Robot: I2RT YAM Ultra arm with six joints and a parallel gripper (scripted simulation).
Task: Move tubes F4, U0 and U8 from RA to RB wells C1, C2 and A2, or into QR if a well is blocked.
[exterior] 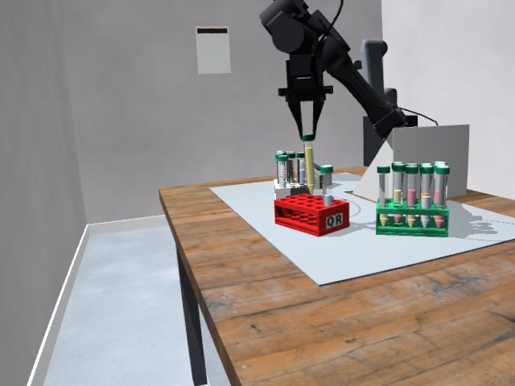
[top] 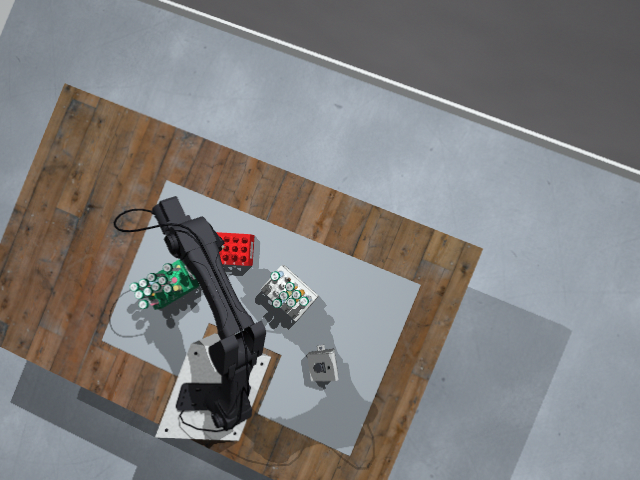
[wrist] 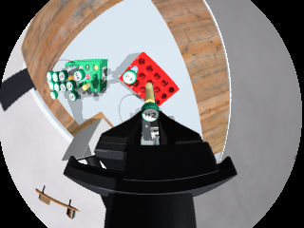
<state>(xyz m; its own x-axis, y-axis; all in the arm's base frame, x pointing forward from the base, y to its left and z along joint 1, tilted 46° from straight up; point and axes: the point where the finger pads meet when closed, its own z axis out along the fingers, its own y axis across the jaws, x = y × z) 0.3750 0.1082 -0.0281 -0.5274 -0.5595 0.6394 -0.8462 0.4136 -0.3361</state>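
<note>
Right now my hand is 10 mm to the right of the tube with yellow filling and 60 mm above it. From my hand the other things lie so: red rack QR (160 mm below); tube (10 mm behind, 50 mm to the left, 120 mm below); white rack RB (60 mm behind, 190 mm to the right, 160 mm below).
</note>
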